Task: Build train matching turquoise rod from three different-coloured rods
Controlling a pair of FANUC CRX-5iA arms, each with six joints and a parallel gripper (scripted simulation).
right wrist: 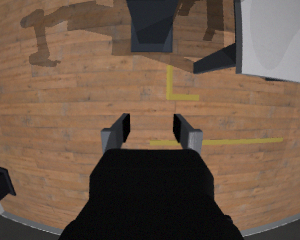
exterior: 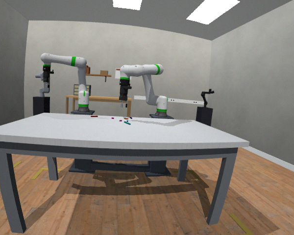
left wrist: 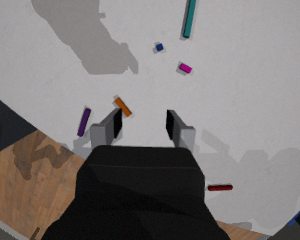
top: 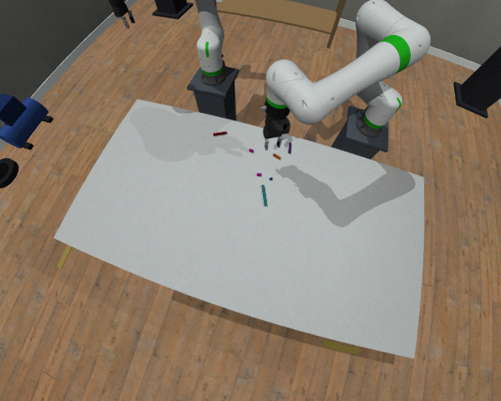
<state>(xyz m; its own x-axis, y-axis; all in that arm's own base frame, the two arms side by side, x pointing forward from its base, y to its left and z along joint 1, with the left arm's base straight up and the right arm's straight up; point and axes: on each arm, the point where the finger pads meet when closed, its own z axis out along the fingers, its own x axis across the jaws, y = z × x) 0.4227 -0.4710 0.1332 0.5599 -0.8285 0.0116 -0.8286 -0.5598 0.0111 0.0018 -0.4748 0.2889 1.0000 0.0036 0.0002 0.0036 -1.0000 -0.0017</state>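
Observation:
The orange rod lies 130 mm below my left hand, 30 mm to the left of it and 30 mm behind it. Round my left hand: purple rod (130 mm below, 110 mm behind, 70 mm to the left); turquoise rod (190 mm ahead, 130 mm below, 40 mm to the left); blue rod (130 mm below, 100 mm ahead, 40 mm to the left).

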